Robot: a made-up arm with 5 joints.
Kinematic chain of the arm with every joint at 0, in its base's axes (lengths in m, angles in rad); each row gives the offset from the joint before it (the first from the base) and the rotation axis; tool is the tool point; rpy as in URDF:
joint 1: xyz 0 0 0.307 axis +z
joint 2: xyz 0 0 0 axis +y
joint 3: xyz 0.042 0 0.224 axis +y
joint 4: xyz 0.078 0 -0.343 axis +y
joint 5: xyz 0.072 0 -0.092 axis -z
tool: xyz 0 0 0 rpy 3.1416 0 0
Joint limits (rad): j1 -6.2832..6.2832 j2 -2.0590..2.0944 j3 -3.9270..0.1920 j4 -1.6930..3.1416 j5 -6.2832..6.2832
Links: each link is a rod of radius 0.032 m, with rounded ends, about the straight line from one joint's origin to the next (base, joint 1, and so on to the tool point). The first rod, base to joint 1, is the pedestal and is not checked.
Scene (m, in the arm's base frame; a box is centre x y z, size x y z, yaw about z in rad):
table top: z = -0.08
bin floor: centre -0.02 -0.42 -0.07 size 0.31 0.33 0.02 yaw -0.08
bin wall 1: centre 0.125 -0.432 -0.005 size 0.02 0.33 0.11 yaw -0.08
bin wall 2: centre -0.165 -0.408 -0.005 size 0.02 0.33 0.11 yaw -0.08
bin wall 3: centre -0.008 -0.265 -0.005 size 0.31 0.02 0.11 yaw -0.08
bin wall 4: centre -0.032 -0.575 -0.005 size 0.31 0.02 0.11 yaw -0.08
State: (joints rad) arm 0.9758 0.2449 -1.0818 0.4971 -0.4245
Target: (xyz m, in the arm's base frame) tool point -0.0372 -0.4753 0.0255
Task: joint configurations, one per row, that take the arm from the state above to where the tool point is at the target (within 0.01 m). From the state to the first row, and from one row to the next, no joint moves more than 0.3 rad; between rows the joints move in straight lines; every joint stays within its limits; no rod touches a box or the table.
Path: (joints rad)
1: 0.6948 0.2602 -1.0789 0.4211 -0.3915
2: 0.4137 0.2756 -1.0760 0.3452 -0.3585
3: 0.1327 0.2909 -1.0731 0.2692 -0.3255
4: -0.1484 0.3063 -1.0702 0.1933 -0.2926
5: -0.4294 0.3216 -1.0673 0.1173 -0.2596
6: -0.7105 0.3369 -1.0644 0.0414 -0.2266
7: -0.9915 0.3523 -1.0614 -0.0346 -0.1936
8: -1.2106 0.5452 -1.1496 0.1228 -0.2706
9: -1.4298 0.7380 -1.2377 0.2801 -0.3475
10: -1.6489 0.9309 -1.3258 0.4374 -0.4245

